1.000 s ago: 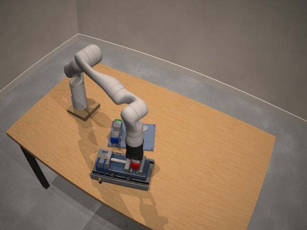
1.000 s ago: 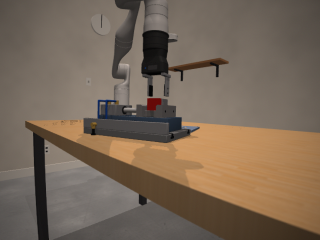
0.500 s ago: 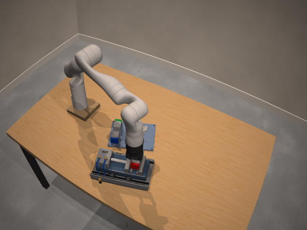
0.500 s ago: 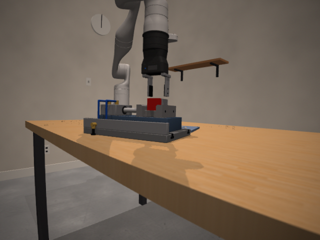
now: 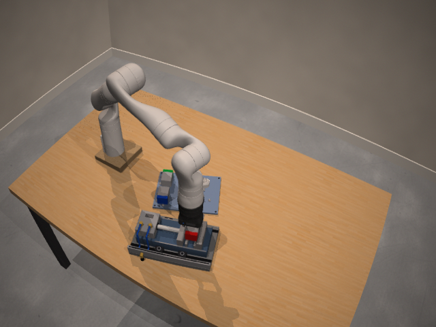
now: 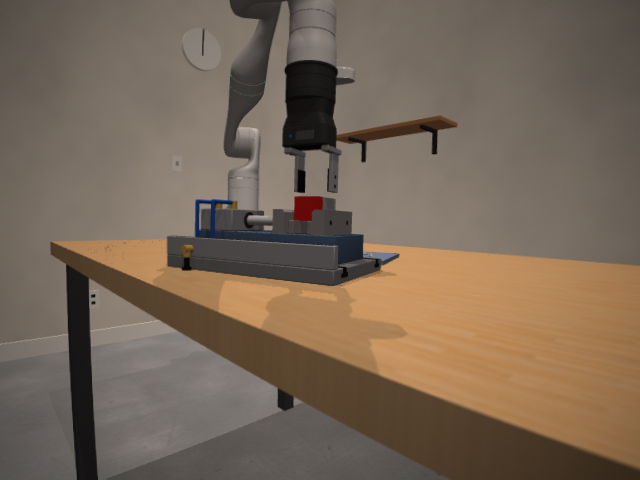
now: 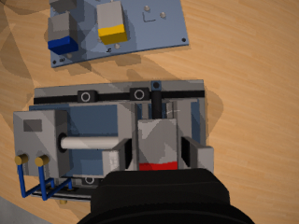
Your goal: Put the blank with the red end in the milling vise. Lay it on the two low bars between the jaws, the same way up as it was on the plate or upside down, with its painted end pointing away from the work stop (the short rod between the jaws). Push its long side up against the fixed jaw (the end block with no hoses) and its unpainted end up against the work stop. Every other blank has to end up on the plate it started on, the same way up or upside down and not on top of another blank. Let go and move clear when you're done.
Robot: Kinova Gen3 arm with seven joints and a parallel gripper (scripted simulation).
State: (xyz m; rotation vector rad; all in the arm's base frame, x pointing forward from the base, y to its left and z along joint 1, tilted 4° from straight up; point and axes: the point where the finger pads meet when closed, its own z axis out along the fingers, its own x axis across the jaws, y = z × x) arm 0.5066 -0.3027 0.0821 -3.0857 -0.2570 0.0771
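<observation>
The red-ended blank lies 40 mm below my hand. Round my hand: fixed jaw: 60 mm below, 30 mm ahead; then moving jaw: 60 mm below, 30 mm behind, 10 mm to the right; then work stop: 50 mm to the left, 50 mm below, 10 mm behind.
</observation>
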